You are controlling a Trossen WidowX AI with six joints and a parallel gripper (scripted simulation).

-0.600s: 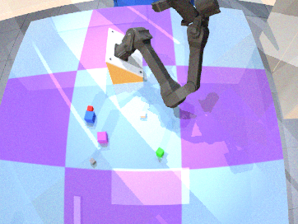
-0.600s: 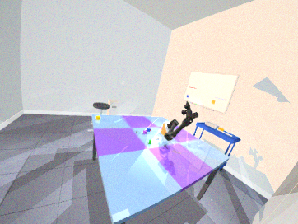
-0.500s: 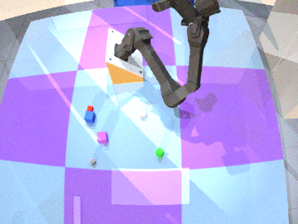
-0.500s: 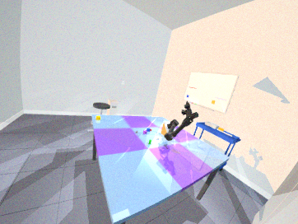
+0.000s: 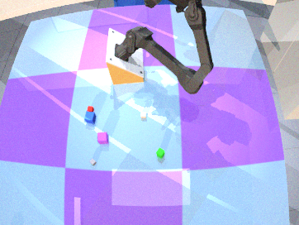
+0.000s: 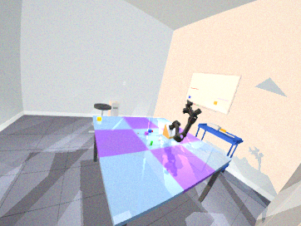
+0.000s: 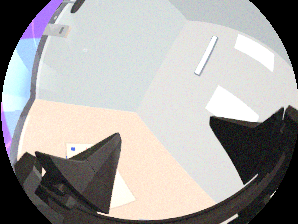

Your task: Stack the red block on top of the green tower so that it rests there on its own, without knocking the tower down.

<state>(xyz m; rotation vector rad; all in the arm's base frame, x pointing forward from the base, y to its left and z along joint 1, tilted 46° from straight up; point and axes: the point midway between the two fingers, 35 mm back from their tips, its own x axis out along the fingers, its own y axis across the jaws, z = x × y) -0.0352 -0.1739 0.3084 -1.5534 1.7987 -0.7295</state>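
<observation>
Right now the red block is 47 cm below my gripper tip, 23 cm ahead of it and 21 cm to the right of it. From my gripper tip the other things lie so: blue block: 46 cm below, 26 cm ahead, 20 cm to the right; magenta block: 46 cm below, 34 cm ahead, 15 cm to the right; small pale piece: 47 cm below, 26 cm ahead.
</observation>
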